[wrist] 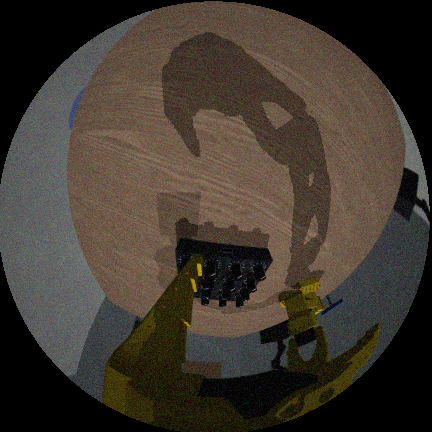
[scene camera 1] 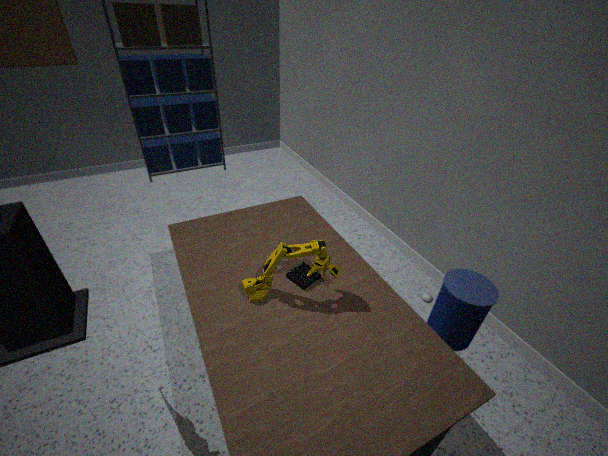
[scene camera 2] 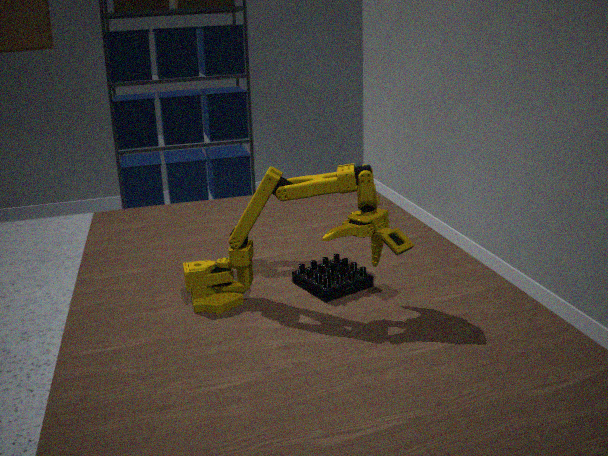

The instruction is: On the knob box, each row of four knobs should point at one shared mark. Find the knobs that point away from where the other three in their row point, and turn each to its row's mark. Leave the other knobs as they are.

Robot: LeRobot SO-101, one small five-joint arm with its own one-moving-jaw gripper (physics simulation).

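Seen in the pictures: hand, tool point: [wrist: 201,262] [scene camera 1: 323,274] [scene camera 2: 373,264]; arm's base, link origin: [wrist: 293,289] [scene camera 1: 260,290] [scene camera 2: 226,298].
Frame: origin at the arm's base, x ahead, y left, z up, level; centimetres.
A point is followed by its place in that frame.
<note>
The black knob box [scene camera 1: 303,283] {y -6.2, x 16.7, z 2.8 cm} [scene camera 2: 346,289] {y -6.1, x 20.5, z 1.4 cm} [wrist: 225,248] {y -5.8, x 21.4, z 1.1 cm} sits on the table, with rows of dark upright knobs on top. In the wrist view it shows low and left of the middle, partly behind the left jaw. The knobs are too small and dark to tell where each points. My yellow gripper [scene camera 1: 317,276] {y -8.5, x 24.7, z 6.5 cm} [scene camera 2: 349,251] [wrist: 288,292] is wide open and holds nothing. It hangs above the knob box, with one jaw pointing down near the box's right side and the other spread out over the box in scene camera 2's view.
The wooden table [scene camera 1: 320,370] {y -41.4, x 5.2, z 0.0 cm} [scene camera 2: 280,395] {y -31.4, x 2.6, z 0.0 cm} [wrist: 120,200] {y -4.9, x 35.1, z 0.0 cm} bears the arm's yellow base [scene camera 1: 256,290] {y -1.2, x -2.2, z 2.2 cm} [scene camera 2: 215,287] {y 1.2, x -1.7, z 1.8 cm} [wrist: 302,310] {y -2.5, x 4.2, z 6.6 cm}, left of the box in both scene views. A blue cylinder [scene camera 1: 462,310] stands on the floor beyond the table's right edge. The arm's shadow crosses the table.
</note>
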